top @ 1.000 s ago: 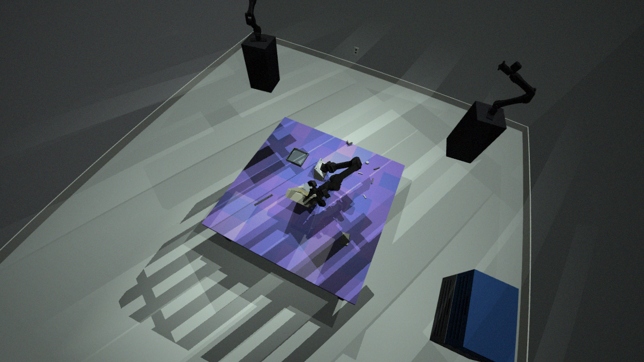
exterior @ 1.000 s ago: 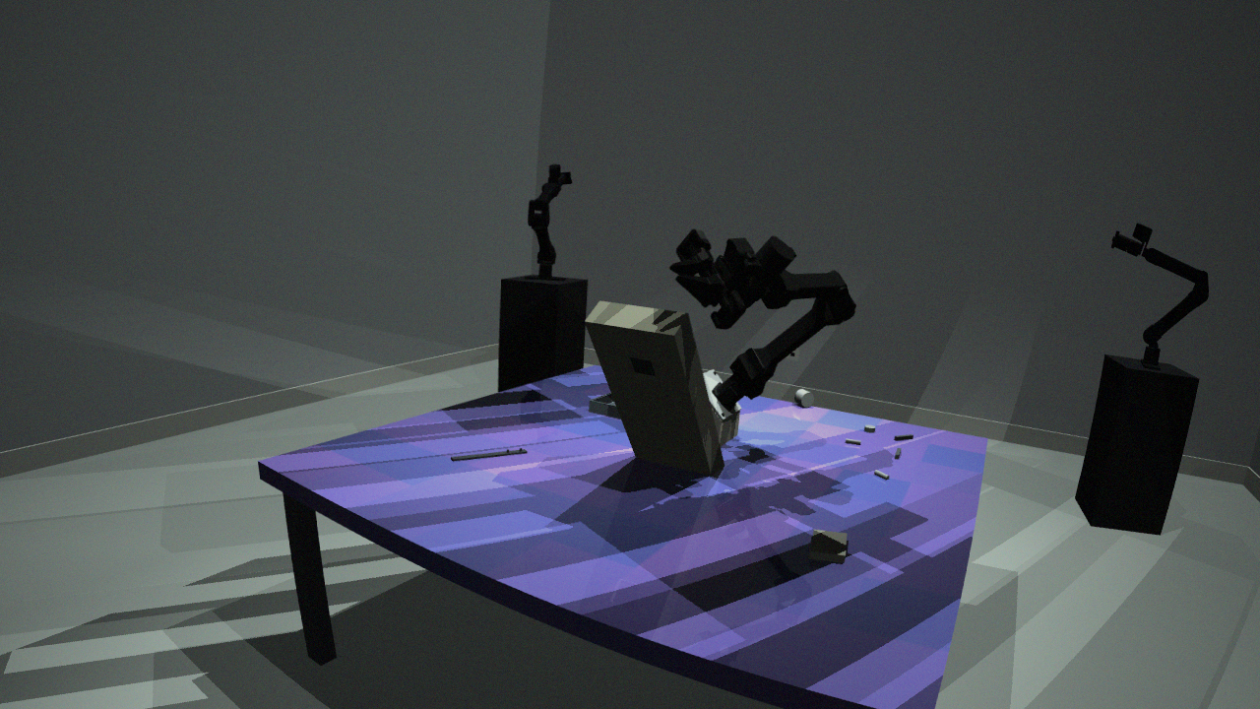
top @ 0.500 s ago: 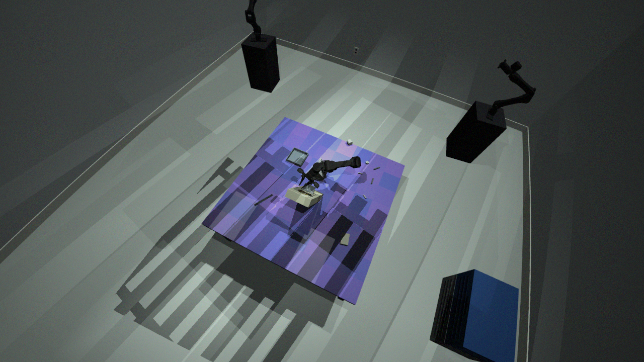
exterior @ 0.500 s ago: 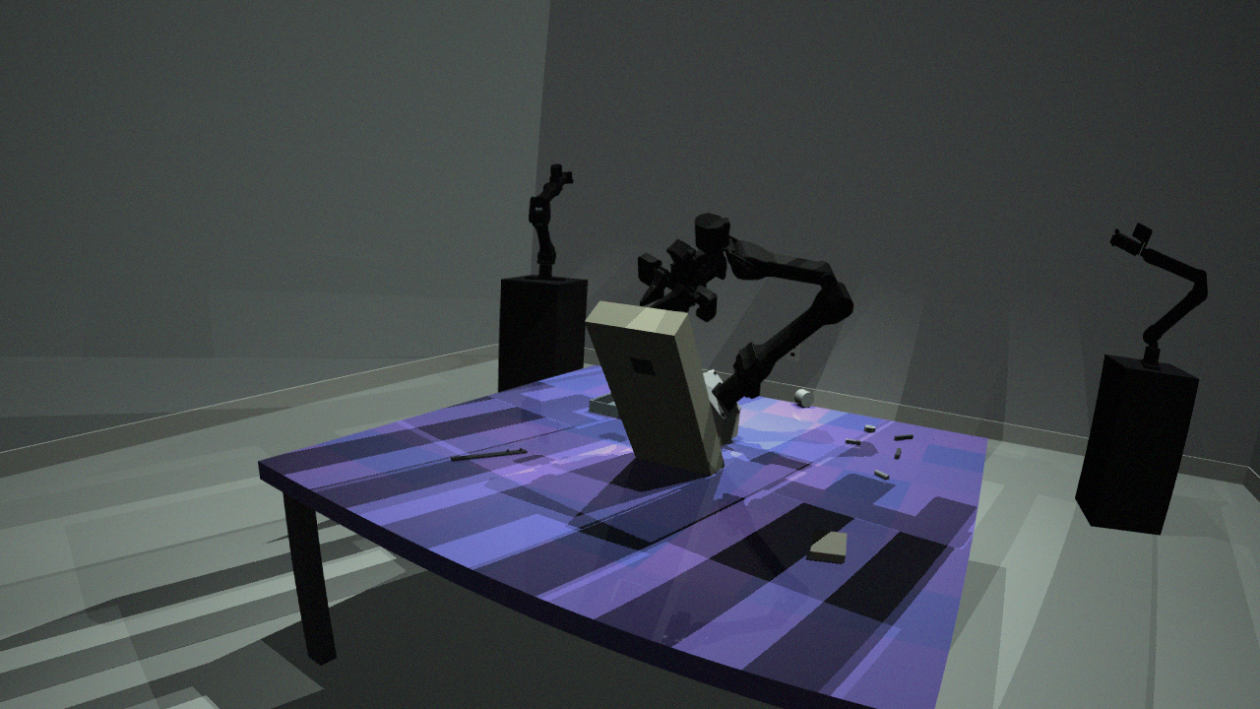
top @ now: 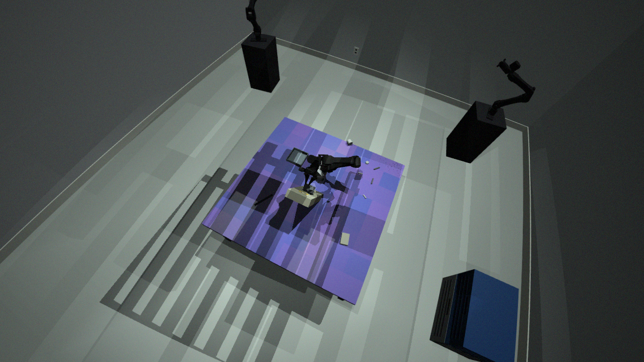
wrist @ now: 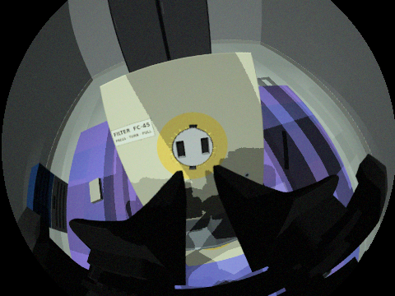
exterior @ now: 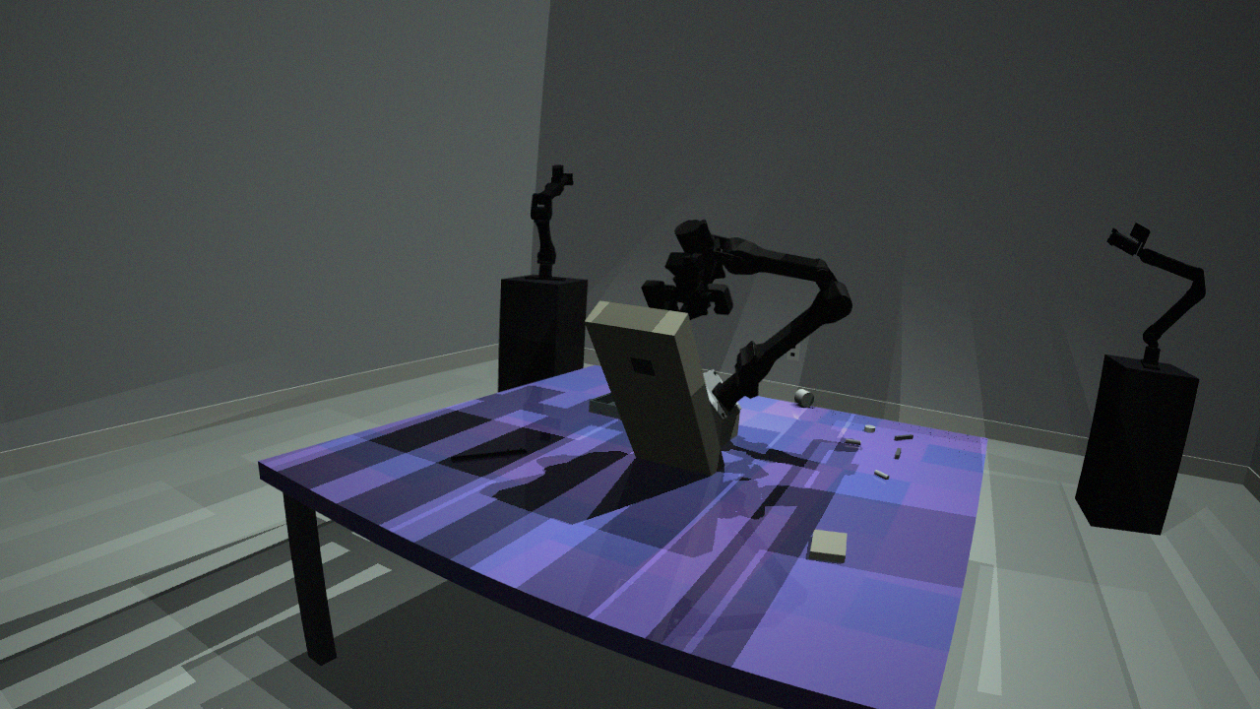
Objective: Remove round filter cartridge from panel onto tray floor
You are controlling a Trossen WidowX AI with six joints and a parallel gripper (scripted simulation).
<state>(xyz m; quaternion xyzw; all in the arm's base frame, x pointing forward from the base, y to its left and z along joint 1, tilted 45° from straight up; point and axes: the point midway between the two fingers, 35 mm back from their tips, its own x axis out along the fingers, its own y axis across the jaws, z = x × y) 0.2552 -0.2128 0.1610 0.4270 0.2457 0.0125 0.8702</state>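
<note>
Right now my gripper tip is 60 mm short of the grey round filter cartridge, 10 mm to the left of it and 50 mm above it. Round my gripper tip: small can: 740 mm behind, 180 mm to the left, 290 mm below; beige block: 190 mm ahead, 380 mm to the left, 300 mm below; tan service panel: 20 mm ahead, 120 mm below.
</note>
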